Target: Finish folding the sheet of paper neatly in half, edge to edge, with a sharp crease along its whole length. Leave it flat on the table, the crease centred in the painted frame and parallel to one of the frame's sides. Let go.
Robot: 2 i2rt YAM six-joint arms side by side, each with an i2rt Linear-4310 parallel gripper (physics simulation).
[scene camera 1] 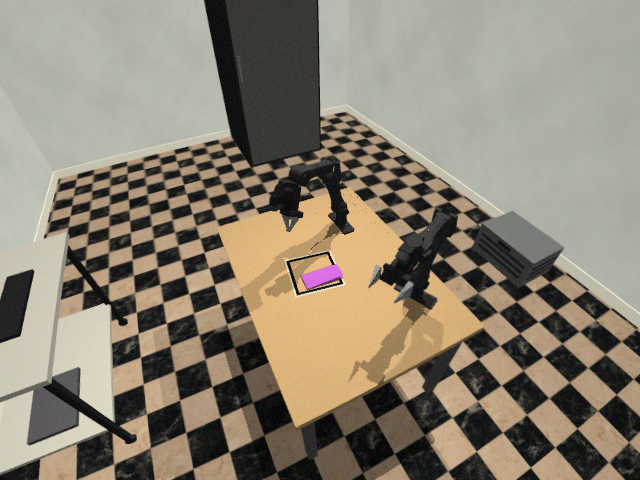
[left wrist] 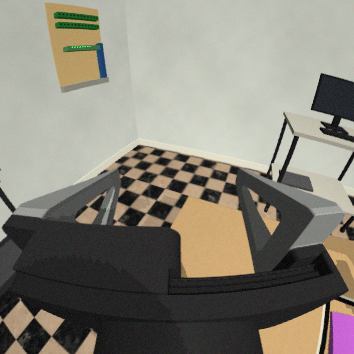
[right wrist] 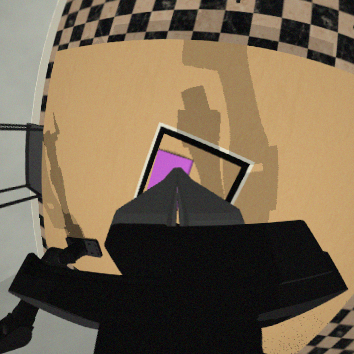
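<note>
The magenta paper (scene camera 1: 322, 277) (left wrist: 343, 332) (right wrist: 167, 167) is folded into a narrow strip. It lies in the lower part of the painted frame (scene camera 1: 292, 277) (right wrist: 205, 148) in the scene view, off its middle, its right end reaching over the frame's right side. A dark line runs under its lower long edge; whether the layers lie fully flat is too small to tell. My right gripper (scene camera 1: 288, 230) (right wrist: 176, 173) is shut and empty, raised above the table behind the frame; in its wrist view it hides part of the paper. My left gripper (scene camera 1: 383, 293) (left wrist: 177, 174) is wide open and empty, right of the paper.
The wooden table (scene camera 1: 320, 351) carries both arms, and their shadows fall across it. A dark cabinet (scene camera 1: 276, 77) stands behind it, a grey drawer unit (scene camera 1: 516, 248) on the floor at the right, and a white desk (scene camera 1: 31, 361) at the left.
</note>
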